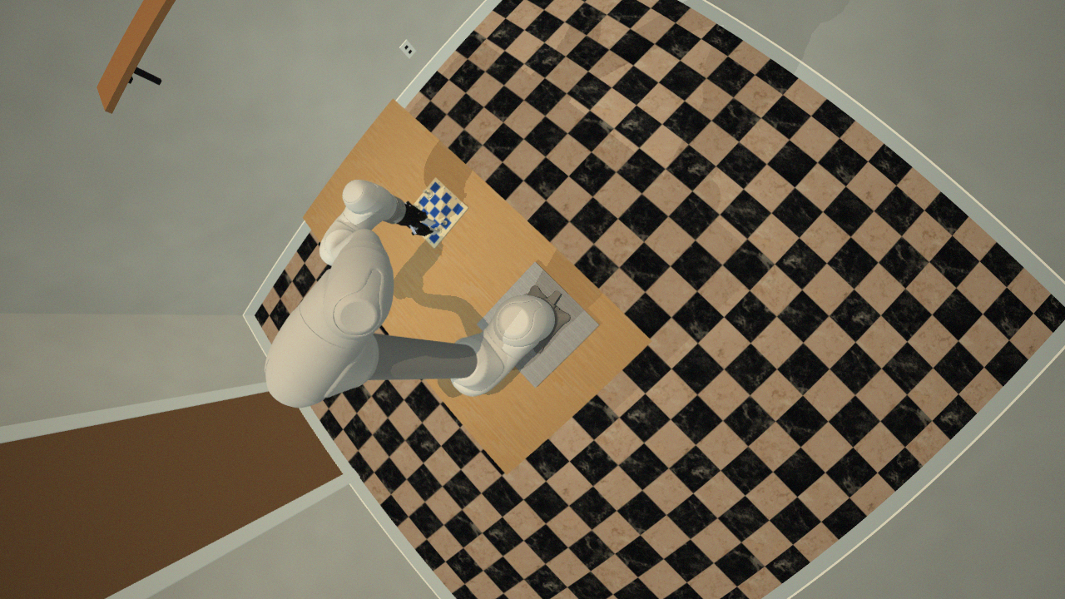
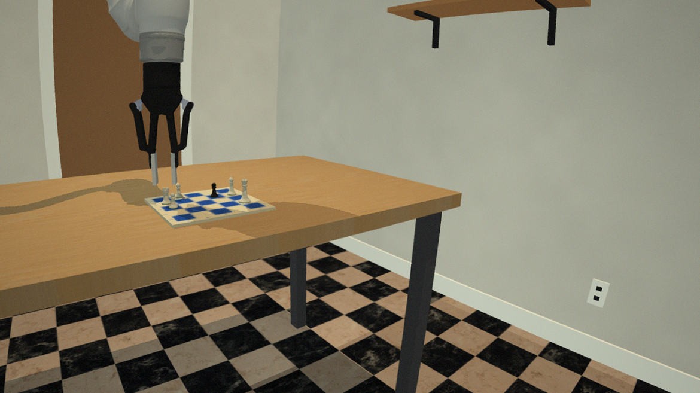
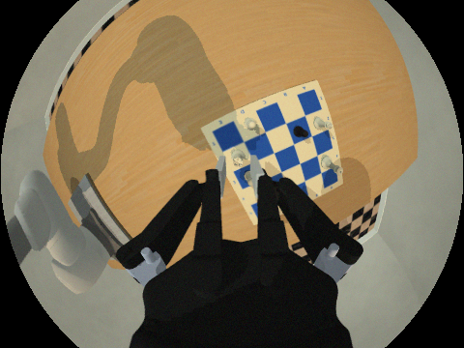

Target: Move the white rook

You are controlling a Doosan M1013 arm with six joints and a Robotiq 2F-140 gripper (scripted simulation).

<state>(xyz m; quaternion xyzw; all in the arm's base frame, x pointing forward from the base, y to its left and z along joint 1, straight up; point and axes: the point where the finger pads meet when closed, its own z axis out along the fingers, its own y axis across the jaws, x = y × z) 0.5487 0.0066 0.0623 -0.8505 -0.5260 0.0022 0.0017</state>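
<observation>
The white rook lies 60 mm below my hand. From my hand the other things lie so: chessboard (70 mm ahead, 40 mm to the right, 80 mm below); then black pawn (110 mm ahead, 10 mm to the right, 60 mm below); then tall white piece (150 mm ahead, 90 mm to the right, 50 mm below).
</observation>
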